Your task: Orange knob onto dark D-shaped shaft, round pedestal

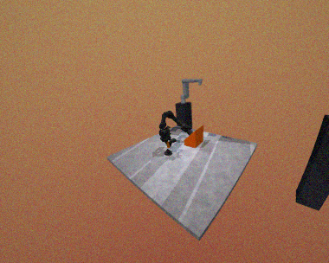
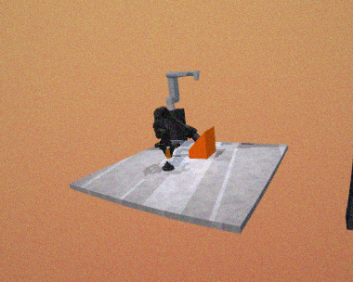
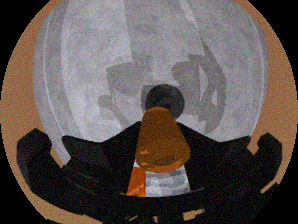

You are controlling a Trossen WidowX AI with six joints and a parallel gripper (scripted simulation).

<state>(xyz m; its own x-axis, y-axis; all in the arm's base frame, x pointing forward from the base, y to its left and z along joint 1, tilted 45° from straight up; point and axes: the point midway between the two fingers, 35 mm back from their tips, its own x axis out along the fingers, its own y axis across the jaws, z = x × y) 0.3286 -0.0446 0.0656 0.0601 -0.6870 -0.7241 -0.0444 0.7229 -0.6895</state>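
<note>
My gripper tip is now 70 mm above the dark pedestal and 20 mm to the left of it. The rest, counted from my gripper tip: orange knob (20 mm above).
</note>
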